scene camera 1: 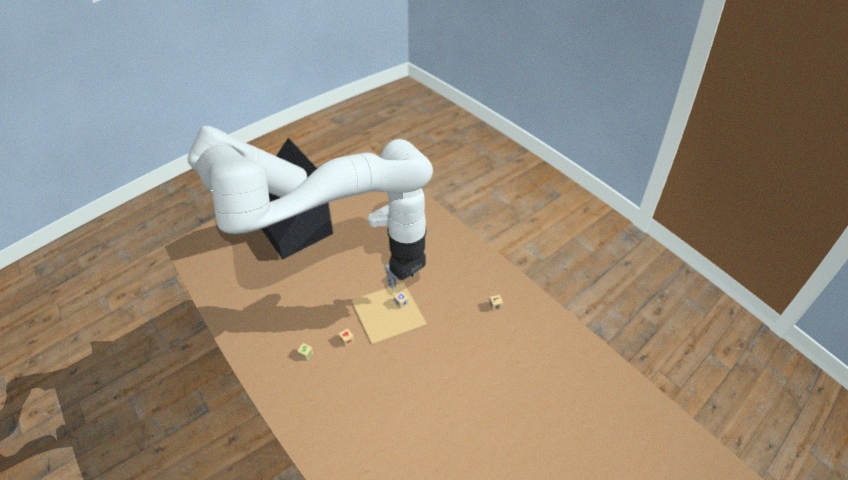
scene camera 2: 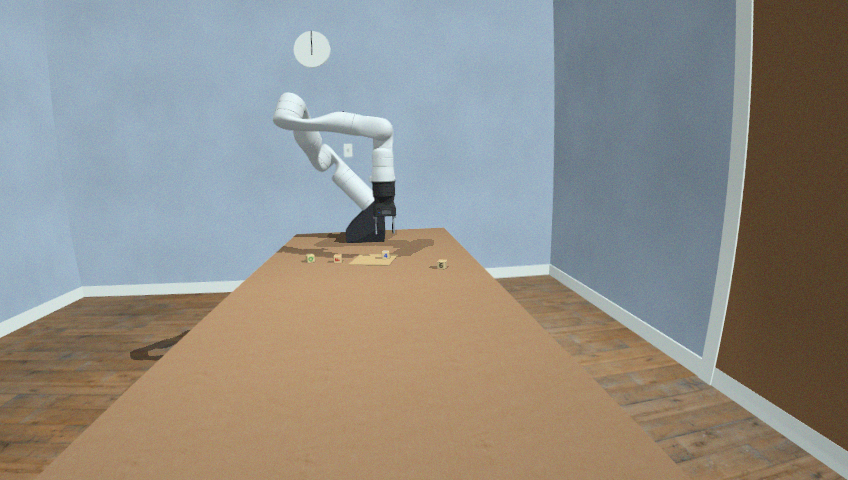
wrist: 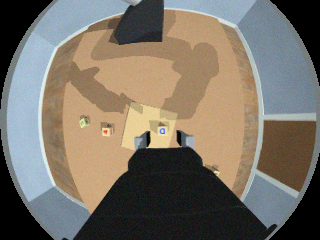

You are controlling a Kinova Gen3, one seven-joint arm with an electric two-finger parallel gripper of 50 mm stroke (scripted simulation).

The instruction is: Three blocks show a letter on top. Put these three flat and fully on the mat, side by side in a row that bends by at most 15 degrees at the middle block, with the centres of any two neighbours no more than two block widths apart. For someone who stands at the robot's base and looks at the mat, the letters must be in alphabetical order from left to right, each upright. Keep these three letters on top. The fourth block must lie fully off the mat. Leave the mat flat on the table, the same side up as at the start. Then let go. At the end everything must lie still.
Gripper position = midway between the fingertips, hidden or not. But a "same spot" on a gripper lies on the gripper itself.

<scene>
The gripper shows in scene camera 1, in scene camera 2 (385, 233) and in the wrist view. The same spot on the gripper: (scene camera 1: 391, 278) is (wrist: 146, 145).
</scene>
